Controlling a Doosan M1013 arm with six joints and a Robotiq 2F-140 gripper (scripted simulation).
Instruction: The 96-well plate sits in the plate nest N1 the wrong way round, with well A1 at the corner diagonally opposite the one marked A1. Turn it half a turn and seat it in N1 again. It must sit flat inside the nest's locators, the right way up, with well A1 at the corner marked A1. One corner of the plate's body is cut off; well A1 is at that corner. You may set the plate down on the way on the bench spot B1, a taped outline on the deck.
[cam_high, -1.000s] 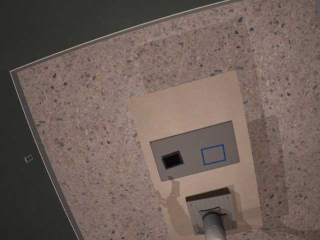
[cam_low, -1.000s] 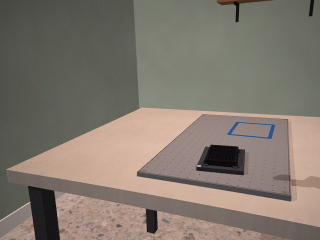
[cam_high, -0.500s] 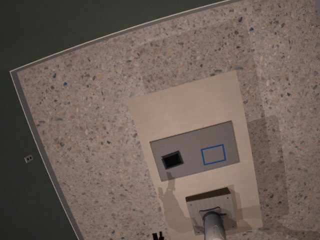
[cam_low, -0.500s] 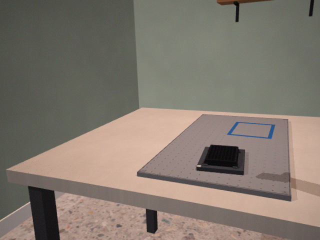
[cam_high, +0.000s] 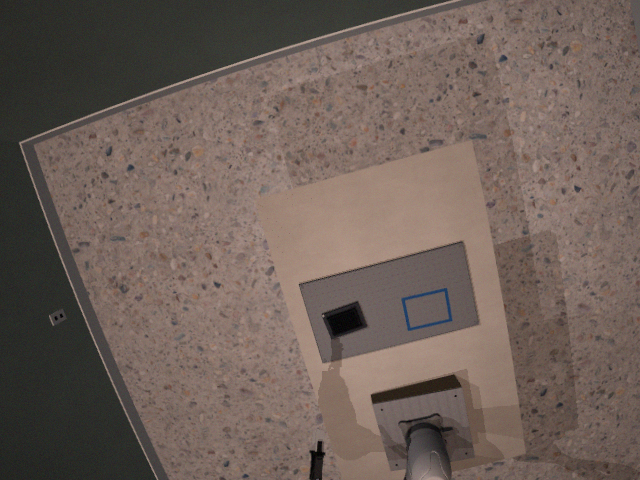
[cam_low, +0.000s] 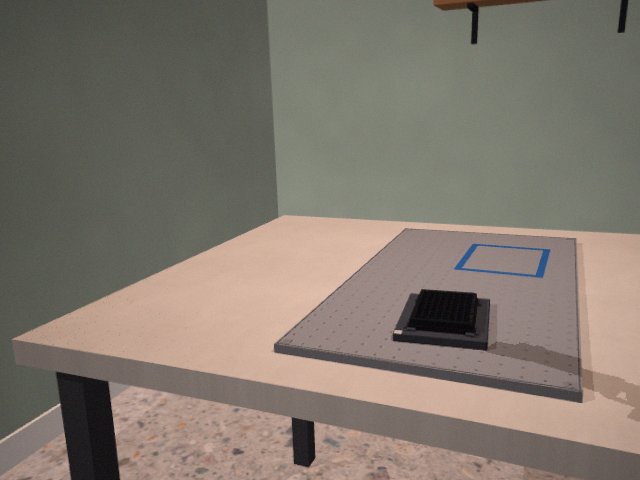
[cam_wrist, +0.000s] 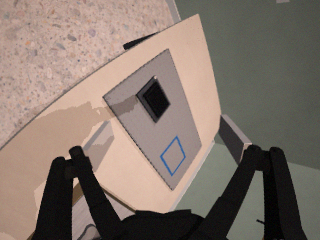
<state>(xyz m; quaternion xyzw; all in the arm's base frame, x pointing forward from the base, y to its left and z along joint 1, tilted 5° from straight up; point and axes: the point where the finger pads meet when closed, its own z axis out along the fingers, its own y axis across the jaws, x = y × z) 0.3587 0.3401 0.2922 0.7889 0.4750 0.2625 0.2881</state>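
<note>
The black 96-well plate is 24 cm ahead of my hand, 18 cm to the right of it and 32 cm below it. From my hand the other things lie so: small white A1 mark (29 cm ahead, 11 cm to the right, 33 cm below); plate nest N1 (24 cm ahead, 18 cm to the right, 33 cm below).
</note>
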